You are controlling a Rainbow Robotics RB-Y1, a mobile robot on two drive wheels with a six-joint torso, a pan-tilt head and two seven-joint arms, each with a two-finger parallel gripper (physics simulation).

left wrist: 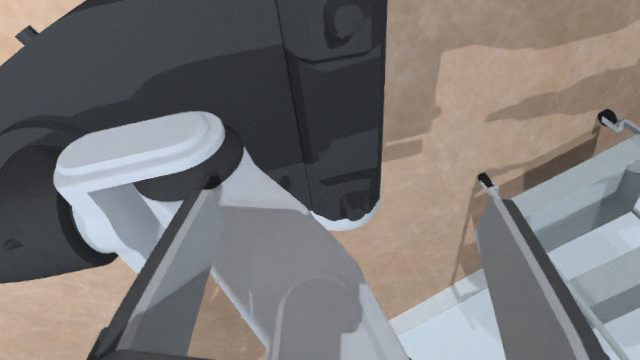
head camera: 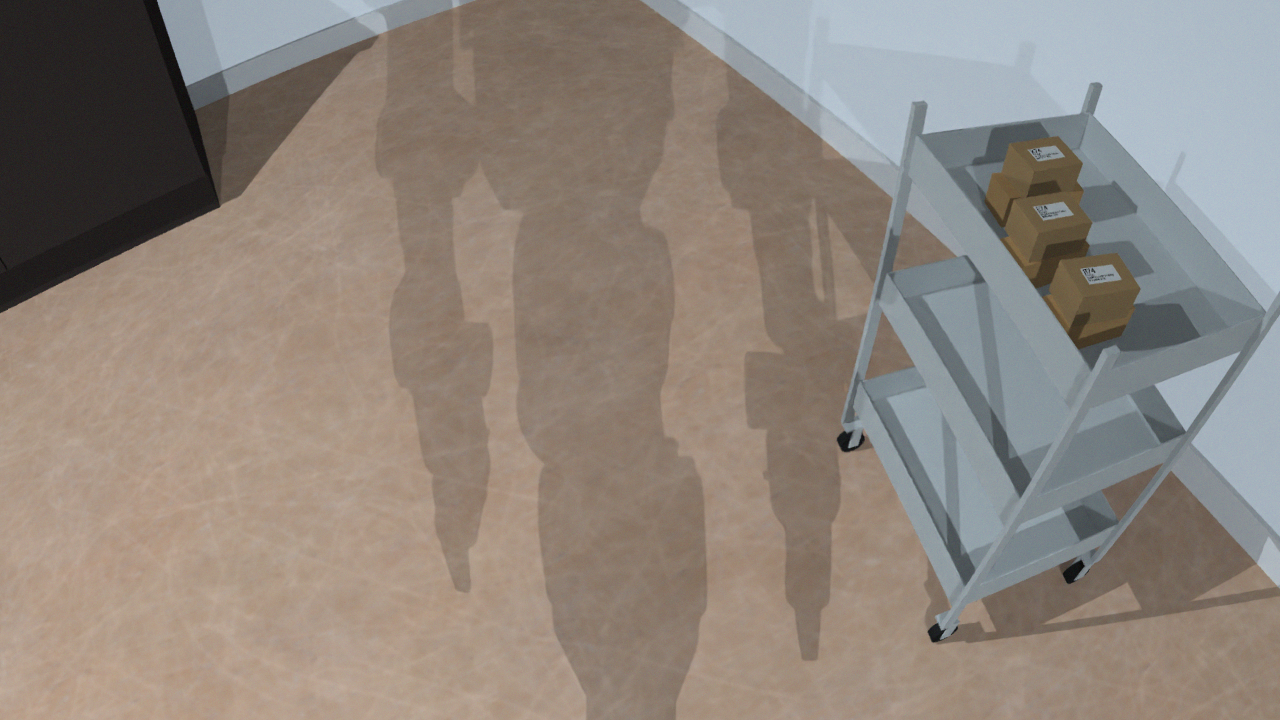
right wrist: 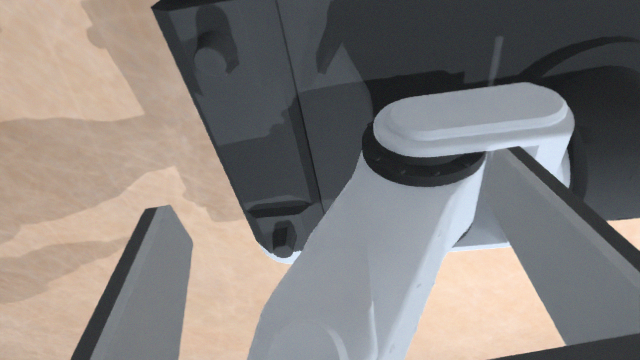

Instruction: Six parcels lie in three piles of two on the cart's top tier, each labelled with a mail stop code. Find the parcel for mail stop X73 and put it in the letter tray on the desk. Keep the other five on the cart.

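There is a grey three-tier cart (head camera: 998, 442), and I find the cart again in my left wrist's picture, the cart (left wrist: 591, 194). I also see a dark piece of furniture (head camera: 108, 151). As for my hands, my left gripper (left wrist: 348, 211) is visible, and so is my right gripper (right wrist: 334, 198).
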